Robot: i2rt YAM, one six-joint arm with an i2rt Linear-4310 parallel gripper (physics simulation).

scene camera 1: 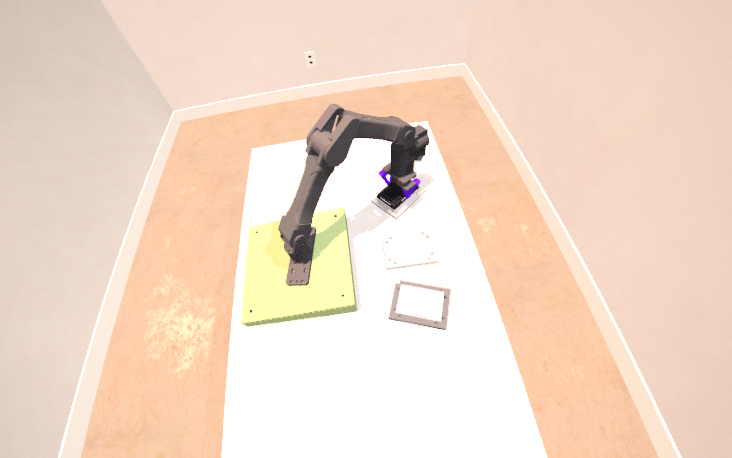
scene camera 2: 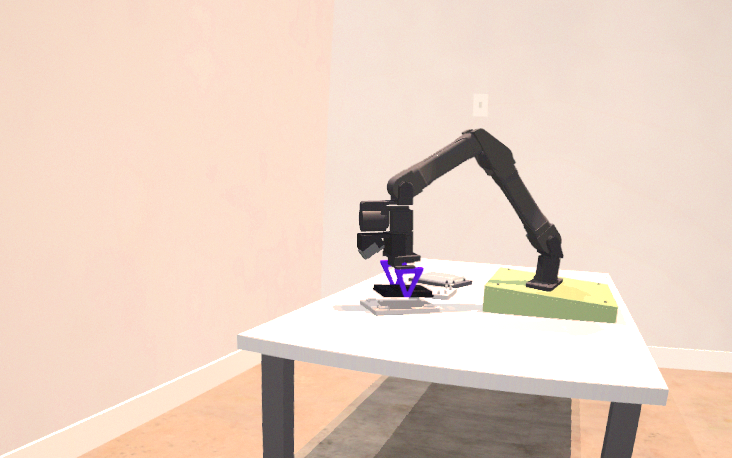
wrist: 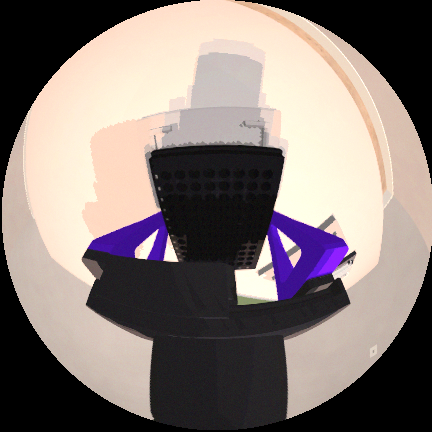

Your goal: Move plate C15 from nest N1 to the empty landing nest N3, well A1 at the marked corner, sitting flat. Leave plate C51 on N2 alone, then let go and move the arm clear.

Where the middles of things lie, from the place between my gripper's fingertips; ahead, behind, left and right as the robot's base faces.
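Labels:
My gripper's sitting 1 cm below the black well plate (wrist: 217,200).

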